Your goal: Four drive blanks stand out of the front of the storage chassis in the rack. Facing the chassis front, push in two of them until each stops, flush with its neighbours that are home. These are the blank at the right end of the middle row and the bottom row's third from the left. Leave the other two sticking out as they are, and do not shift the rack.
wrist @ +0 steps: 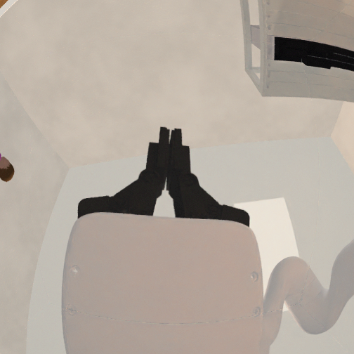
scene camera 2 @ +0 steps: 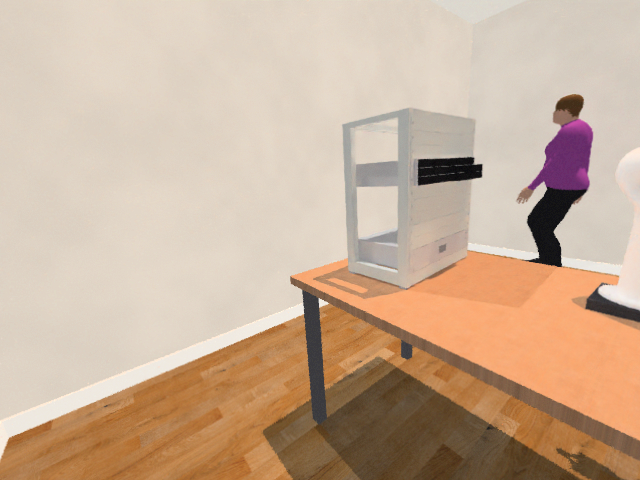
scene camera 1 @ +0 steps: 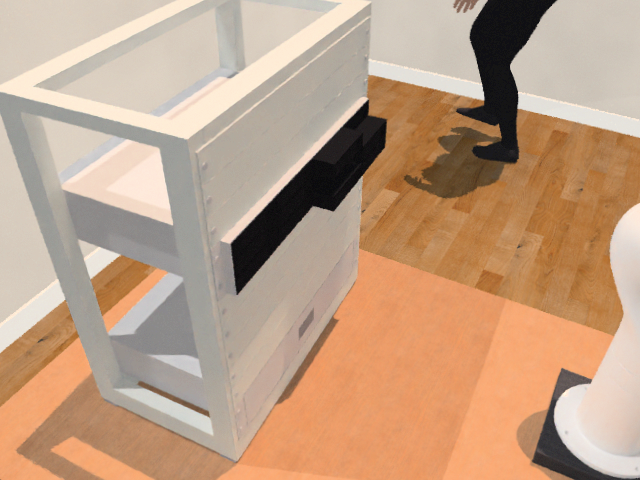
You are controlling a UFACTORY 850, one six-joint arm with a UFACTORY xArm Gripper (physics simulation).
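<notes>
The storage chassis [scene camera 1: 271, 227] [scene camera 2: 434, 172] [wrist: 287, 49] has a black front and sits across the upper part of the pale rack [scene camera 1: 178, 206] [scene camera 2: 404, 206] [wrist: 310, 90]. Dark blanks [scene camera 1: 336, 149] stand out from the far half of its front in scene camera 1, up to the far end. Black on black, their rows, columns and exact number cannot be told. My gripper [wrist: 168, 140] is shut and empty. It points at a bare wall in the wrist view, with the rack off at the upper right, apart from the fingers. The gripper does not show in either scene view.
The rack stands on an orange table [scene camera 1: 413, 351] [scene camera 2: 496, 320]. The arm's white base [scene camera 1: 594, 439] [scene camera 2: 615, 297] stands in front of the rack, to the right. A person [scene camera 1: 496, 67] [scene camera 2: 568, 155] [wrist: 6, 170] stands on the floor past the rack's far end. A lower panel [scene camera 1: 268, 369] has a small grey label.
</notes>
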